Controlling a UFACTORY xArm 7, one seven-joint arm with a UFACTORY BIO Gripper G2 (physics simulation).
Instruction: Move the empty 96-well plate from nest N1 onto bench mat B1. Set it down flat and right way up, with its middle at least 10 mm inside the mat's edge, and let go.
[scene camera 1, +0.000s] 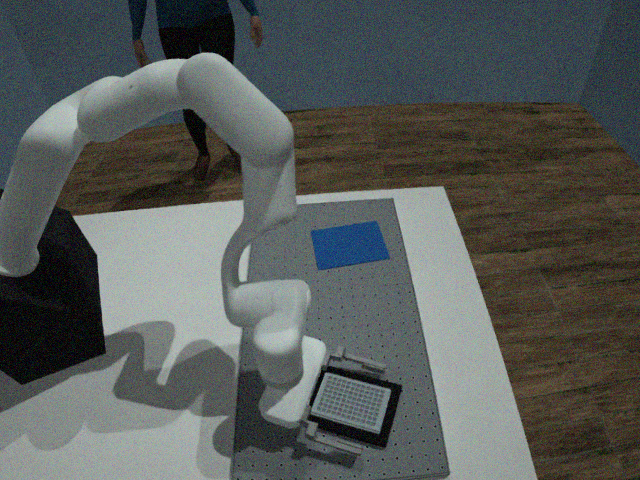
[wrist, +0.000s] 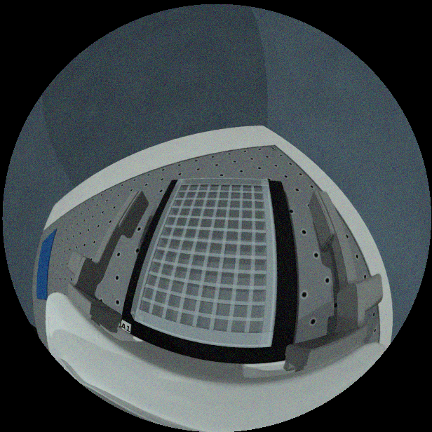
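Where they show: hand at its tool point: (scene camera 1: 362, 405); arm's base at its link origin: (scene camera 1: 7, 253).
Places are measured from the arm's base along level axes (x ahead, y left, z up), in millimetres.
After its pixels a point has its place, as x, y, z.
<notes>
The 96-well plate (scene camera 1: 351, 401) {681, -116, -224} (wrist: 207, 257), light grey with a grid of wells, lies flat in the black nest N1 (scene camera 1: 391, 413) {754, -130, -238} (wrist: 286, 260). A label A1 is at a near corner of the nest in the wrist view. My gripper (scene camera 1: 371, 408) {701, -122, -225} (wrist: 230, 212) is open, its two long fingers standing on either side of the plate and nest, apart from both. Their exact height against the plate is hard to tell. Bench mat B1 (scene camera 1: 349, 245) {652, 280, -247} (wrist: 45, 267), a flat blue rectangle, lies toward the far end of the board; part of it shows at the left in the wrist view.
The nest and mat are on a grey perforated board (scene camera 1: 369, 315) {706, 86, -249} (wrist: 225, 167) on a white table (scene camera 1: 465, 356) {905, 2, -262}. A black block (scene camera 1: 62, 310) {128, -61, -87} stands at the left beside the arm. A person (scene camera 1: 196, 31) stands beyond the table's far edge.
</notes>
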